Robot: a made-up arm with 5 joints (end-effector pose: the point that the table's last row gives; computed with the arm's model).
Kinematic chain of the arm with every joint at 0, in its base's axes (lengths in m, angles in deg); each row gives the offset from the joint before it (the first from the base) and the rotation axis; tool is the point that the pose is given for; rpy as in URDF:
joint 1: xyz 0.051 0 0.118 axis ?
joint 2: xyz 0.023 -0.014 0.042 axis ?
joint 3: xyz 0.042 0 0.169 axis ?
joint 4: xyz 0.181 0 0.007 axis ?
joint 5: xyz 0.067 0.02 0 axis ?
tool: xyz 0 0 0 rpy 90 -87.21 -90
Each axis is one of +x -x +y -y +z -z.
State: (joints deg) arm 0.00 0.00 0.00 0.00 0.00
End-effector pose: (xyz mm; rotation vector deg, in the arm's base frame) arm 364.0 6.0 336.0 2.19 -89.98 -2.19
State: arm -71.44 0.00 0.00 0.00 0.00
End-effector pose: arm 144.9 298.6 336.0 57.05 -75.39 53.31
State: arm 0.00 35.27 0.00 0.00 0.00
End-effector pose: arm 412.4 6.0 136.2 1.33 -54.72 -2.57
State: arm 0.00 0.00 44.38 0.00 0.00
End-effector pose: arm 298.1 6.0 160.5 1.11 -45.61 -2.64
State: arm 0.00 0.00 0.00 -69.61 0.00
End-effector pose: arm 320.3 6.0 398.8 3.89 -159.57 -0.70
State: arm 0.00 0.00 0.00 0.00 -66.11
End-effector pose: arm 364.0 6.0 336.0 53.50 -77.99 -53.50
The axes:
joint 1: -z
joint 2: +y
joint 3: +y
joint 4: +y
joint 5: -x

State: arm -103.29 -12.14 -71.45 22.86 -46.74
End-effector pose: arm 28.0 71.2 573.1 148.61 -35.92 18.05
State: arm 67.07 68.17 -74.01 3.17 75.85
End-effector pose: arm 228.6 -404.5 212.4 -87.15 -31.61 4.62
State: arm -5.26 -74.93 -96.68 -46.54 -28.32
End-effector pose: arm -310.1 -27.2 222.6 -16.31 49.66 -24.05
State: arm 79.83 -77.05 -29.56 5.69 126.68
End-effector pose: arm 21.0 201.3 476.0 166.15 -34.89 6.09
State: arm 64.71 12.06 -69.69 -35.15 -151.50
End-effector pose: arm 136.4 -166.6 540.0 126.13 -127.05 4.09
